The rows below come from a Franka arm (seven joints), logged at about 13 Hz.
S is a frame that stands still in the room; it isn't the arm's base.
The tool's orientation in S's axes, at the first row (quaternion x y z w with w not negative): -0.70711, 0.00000, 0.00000, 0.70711
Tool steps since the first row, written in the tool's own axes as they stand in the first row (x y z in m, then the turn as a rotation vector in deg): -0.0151, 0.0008, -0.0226, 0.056, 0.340, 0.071; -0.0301, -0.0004, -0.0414, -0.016, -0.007, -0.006; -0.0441, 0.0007, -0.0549, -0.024, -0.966, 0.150; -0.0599, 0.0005, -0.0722, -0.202, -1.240, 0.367; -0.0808, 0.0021, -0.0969, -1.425, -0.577, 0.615; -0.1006, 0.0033, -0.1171, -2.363, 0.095, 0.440; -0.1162, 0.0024, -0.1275, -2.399, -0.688, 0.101; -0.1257, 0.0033, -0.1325, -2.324, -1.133, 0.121
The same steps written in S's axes. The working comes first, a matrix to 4 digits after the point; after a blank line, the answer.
The tool's axes in the first row as the columns of a matrix, in S's axes (used below as rounded here):
1.0000, 0.0000, 0.0000
0.0000, 0.0000, 1.0000
0.0000, -1.0000, 0.0000

-0.0151, -0.0226, -0.0008, 0.056, 0.071, -0.340; -0.0301, -0.0414, 0.0004, -0.016, -0.006, 0.007; -0.0441, -0.0549, -0.0007, -0.024, 0.150, 0.966; -0.0599, -0.0722, -0.0005, -0.202, 0.367, 1.240; -0.0808, -0.0969, -0.0021, -1.425, 0.615, 0.577; -0.1006, -0.1171, -0.0033, -2.363, 0.440, -0.095; -0.1162, -0.1275, -0.0024, -2.399, 0.101, 0.688; -0.1257, -0.1325, -0.0033, -2.324, 0.121, 1.133
